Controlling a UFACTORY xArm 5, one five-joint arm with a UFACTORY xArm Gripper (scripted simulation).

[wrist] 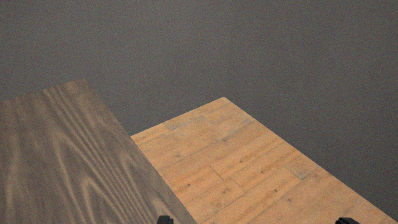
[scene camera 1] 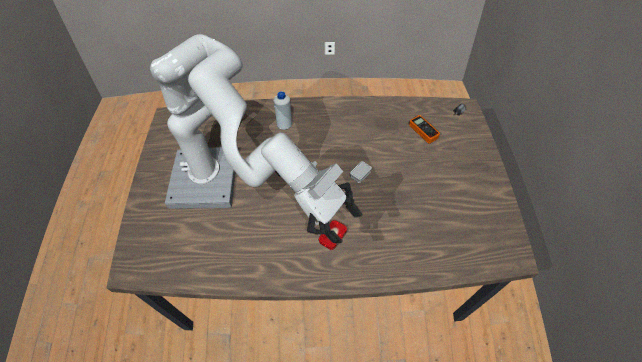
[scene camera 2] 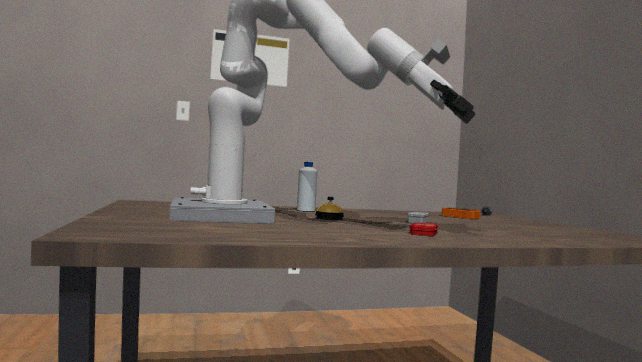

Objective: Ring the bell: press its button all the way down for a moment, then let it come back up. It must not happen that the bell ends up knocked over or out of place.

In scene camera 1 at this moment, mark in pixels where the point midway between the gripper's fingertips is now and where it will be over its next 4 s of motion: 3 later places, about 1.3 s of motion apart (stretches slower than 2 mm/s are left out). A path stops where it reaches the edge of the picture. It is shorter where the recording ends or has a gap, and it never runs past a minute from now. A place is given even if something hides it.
My gripper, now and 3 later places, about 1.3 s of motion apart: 349,229; 330,169; 283,145; 283,153
